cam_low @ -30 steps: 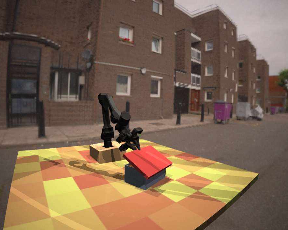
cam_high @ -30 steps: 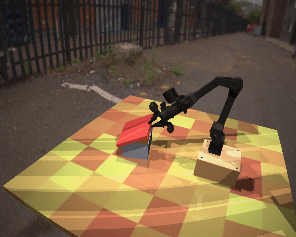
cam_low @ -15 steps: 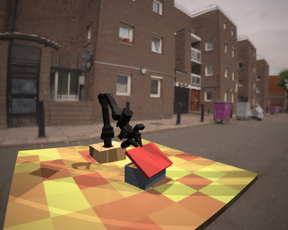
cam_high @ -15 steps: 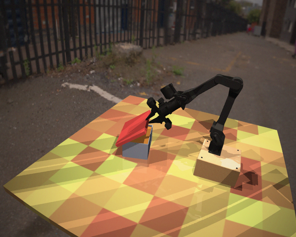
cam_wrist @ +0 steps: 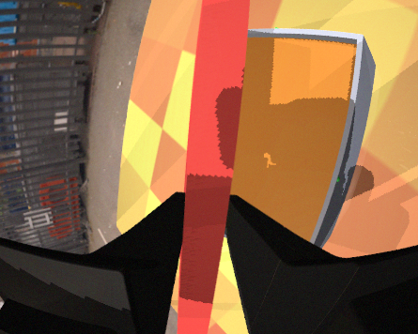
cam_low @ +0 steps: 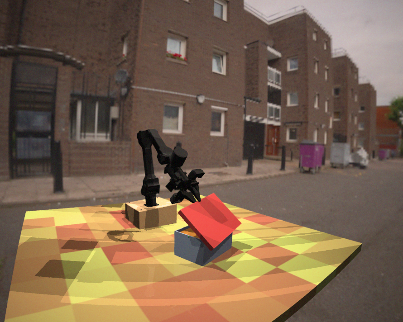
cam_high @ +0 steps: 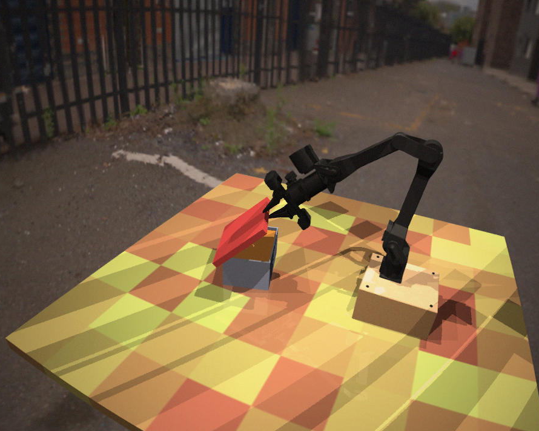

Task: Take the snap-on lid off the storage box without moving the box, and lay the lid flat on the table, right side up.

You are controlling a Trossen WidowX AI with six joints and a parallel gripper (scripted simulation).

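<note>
The red lid lies 60 mm ahead of my gripper tip, 50 mm below it and 30 mm to the left of it. From my gripper tip the other things lie so: grey-blue storage box: 150 mm below, 30 mm ahead, 10 mm to the left.
</note>
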